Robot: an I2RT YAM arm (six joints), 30 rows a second.
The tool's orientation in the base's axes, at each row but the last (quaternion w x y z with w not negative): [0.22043, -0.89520, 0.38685, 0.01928]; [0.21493, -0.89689, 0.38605, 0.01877]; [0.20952, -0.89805, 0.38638, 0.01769]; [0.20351, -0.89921, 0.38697, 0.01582]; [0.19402, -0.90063, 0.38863, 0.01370]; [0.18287, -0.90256, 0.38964, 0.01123]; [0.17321, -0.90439, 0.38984, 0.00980]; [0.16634, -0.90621, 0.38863, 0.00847]
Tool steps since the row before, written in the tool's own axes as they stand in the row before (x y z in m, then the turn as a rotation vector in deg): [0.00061, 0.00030, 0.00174, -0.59, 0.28, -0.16]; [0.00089, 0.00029, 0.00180, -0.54, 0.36, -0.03]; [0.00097, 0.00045, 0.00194, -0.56, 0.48, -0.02]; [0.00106, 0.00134, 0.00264, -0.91, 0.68, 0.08]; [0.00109, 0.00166, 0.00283, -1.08, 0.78, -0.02]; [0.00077, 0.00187, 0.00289, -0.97, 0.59, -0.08]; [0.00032, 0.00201, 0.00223, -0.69, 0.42, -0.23]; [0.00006, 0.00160, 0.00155, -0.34, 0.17, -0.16]
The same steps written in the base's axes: [0.00045, 0.00011, -0.00181, -0.63, 0.17, 0.16]; [0.00066, -0.00007, -0.00192, -0.63, 0.14, 0.00]; [0.00062, -0.00019, -0.00212, -0.73, 0.08, -0.05]; [0.00014, -0.00056, -0.00309, -1.10, 0.24, -0.14]; [-0.00005, -0.00077, -0.00337, -1.31, 0.26, -0.06]; [-0.00043, -0.00074, -0.00342, -1.10, 0.28, 0.04]; [-0.00094, -0.00079, -0.00276, -0.80, 0.14, 0.19]; [-0.00091, -0.00059, -0.00194, -0.38, 0.08, 0.15]
